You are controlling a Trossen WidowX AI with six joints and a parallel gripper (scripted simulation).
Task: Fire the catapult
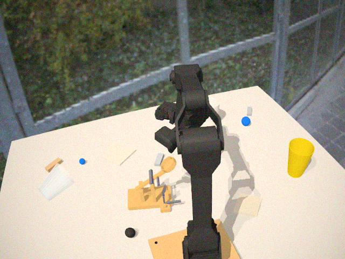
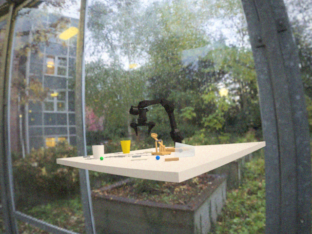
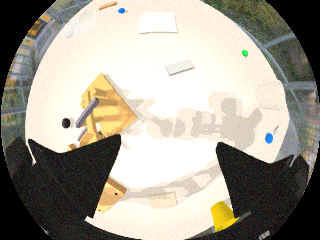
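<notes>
Now: the wooden catapult 9 cm behind my gripper tip, 10 cm to the left of it and 8 cm below it. Also, from my gripper tip: tan square tile (18 cm behind, 17 cm to the right, 15 cm below); black ball (19 cm behind, 20 cm to the left, 14 cm below); white mug (29 cm ahead, 19 cm to the right, 12 cm below).
</notes>
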